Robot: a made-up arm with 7 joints.
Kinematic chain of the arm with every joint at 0, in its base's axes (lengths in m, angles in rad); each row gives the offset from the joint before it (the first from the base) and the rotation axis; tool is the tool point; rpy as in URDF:
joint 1: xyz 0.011 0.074 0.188 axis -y
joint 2: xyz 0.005 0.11 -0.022 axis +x
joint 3: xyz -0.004 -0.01 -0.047 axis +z
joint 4: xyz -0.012 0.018 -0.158 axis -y
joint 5: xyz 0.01 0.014 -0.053 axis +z
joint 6: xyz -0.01 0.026 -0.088 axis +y
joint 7: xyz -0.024 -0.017 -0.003 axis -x
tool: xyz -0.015 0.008 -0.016 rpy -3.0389 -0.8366 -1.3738
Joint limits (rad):
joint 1: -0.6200..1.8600
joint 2: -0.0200..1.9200
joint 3: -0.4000..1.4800
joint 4: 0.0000..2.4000
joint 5: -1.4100..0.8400
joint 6: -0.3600..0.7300
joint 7: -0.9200..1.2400
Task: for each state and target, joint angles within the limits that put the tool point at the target. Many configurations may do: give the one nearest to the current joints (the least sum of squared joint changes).
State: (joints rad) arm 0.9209 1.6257 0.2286 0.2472 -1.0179 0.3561 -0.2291
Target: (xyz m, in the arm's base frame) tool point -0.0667 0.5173 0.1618
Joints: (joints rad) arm 1.1660 1.6485 0.4675 0.0000 -0.8717 0.5744 -0.2435
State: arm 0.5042 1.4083 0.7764 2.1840 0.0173 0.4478 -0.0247
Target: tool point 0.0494 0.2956 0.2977
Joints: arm 0.3376 1.7075 0.6108 2.4000 0.0490 0.3099 0.0101
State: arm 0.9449 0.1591 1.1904 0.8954 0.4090 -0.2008 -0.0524
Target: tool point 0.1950 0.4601 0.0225
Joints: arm 0.8410 0.6422 1.2274 0.8307 0.3591 -0.2987 -0.0464
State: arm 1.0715 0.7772 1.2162 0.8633 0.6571 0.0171 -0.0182
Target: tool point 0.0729 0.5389 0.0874
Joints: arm 0.6882 1.1874 1.3671 0.5921 0.4641 -0.2013 -0.0352
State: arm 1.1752 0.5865 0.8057 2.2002 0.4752 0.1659 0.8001
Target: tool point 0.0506 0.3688 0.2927
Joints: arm 1.5262 0.9869 0.6768 2.0644 0.4651 0.0419 0.7727
